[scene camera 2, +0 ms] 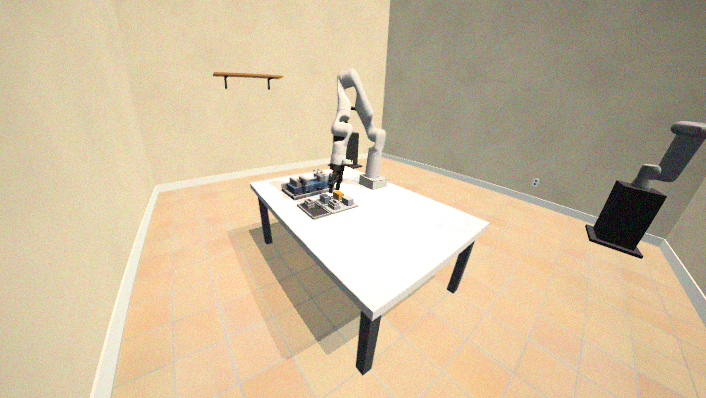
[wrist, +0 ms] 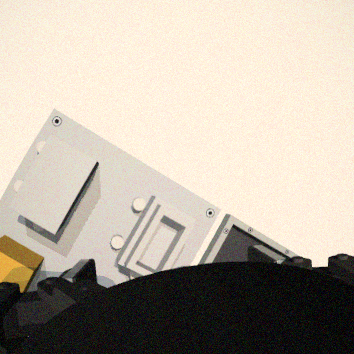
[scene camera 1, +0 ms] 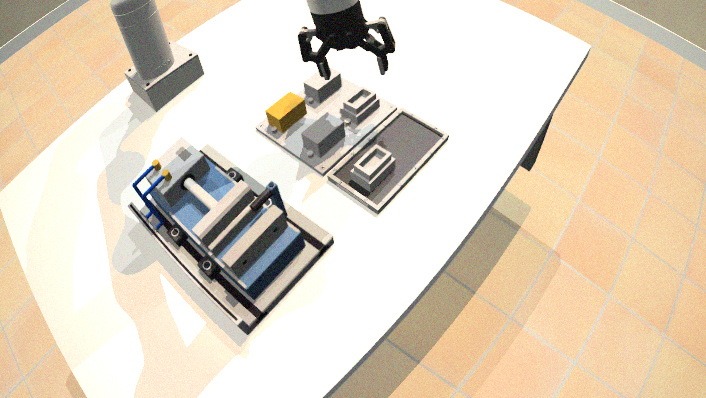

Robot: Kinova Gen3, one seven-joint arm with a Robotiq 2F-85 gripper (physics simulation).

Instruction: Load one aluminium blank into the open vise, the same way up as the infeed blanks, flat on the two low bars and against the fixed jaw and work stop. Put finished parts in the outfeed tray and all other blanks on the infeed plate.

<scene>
The gripper is open and holds nothing. Also in view: a brass blank.
</scene>
